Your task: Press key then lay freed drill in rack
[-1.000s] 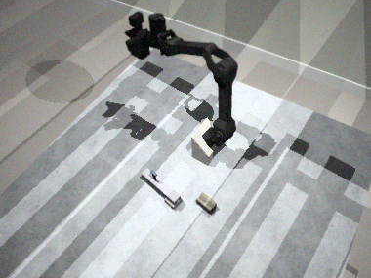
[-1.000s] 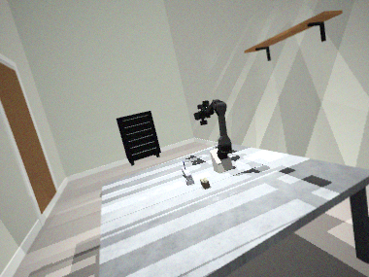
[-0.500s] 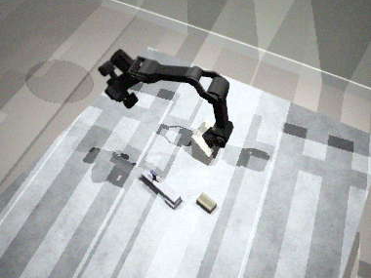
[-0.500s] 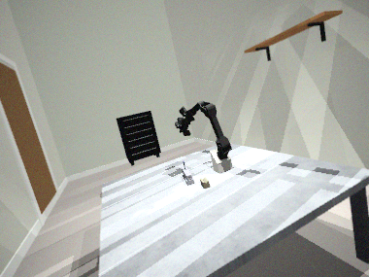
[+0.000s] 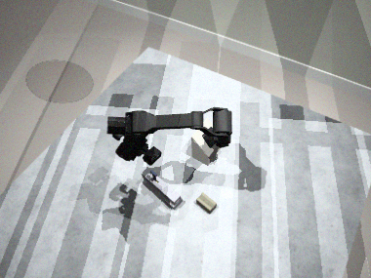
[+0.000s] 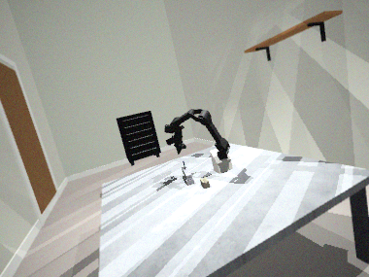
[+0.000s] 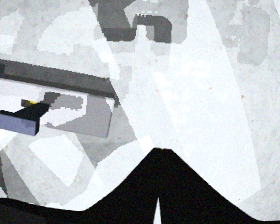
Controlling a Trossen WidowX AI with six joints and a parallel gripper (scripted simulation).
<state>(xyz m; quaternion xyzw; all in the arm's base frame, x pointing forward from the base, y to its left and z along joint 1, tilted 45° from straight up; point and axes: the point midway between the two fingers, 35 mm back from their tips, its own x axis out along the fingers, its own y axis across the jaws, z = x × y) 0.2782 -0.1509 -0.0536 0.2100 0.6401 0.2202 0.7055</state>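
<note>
Right now my gripper tip is 80 mm to the right of the blue key, 70 mm above it and 10 mm past it. Also, from my gripper tip: drill (140 mm to the left, 120 mm below); dark upright block (290 mm to the left, 150 mm below, 70 mm behind).
</note>
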